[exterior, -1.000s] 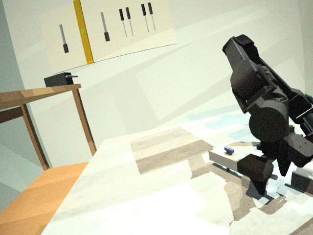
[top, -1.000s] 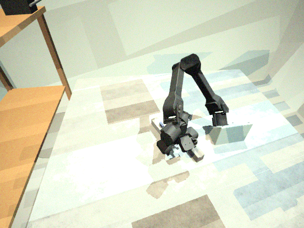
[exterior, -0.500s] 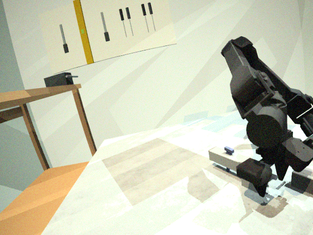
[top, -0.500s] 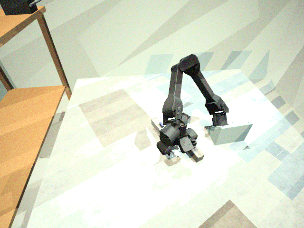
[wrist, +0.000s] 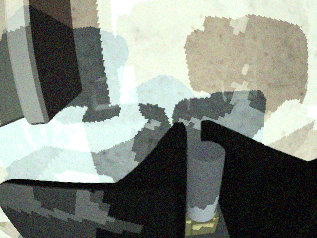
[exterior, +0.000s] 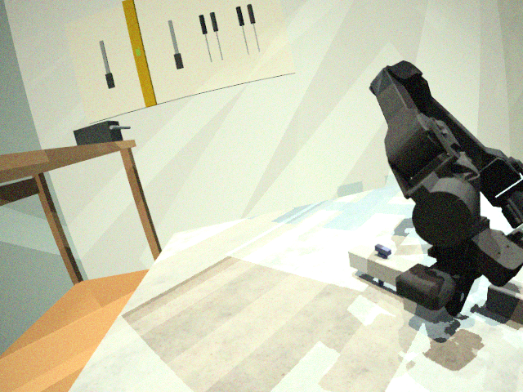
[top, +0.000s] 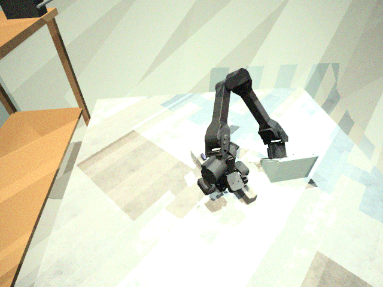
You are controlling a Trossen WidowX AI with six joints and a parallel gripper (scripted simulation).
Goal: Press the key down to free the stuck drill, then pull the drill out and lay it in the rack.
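My gripper tip is now 50 mm to the left of the drill, 30 mm below it and 30 mm short of it. Round my gripper tip: fixture block 100 mm to the right, 50 mm ahead, 20 mm above; blue key 120 mm to the right, 70 mm ahead, 30 mm above; rack 90 mm behind, 10 mm to the left.
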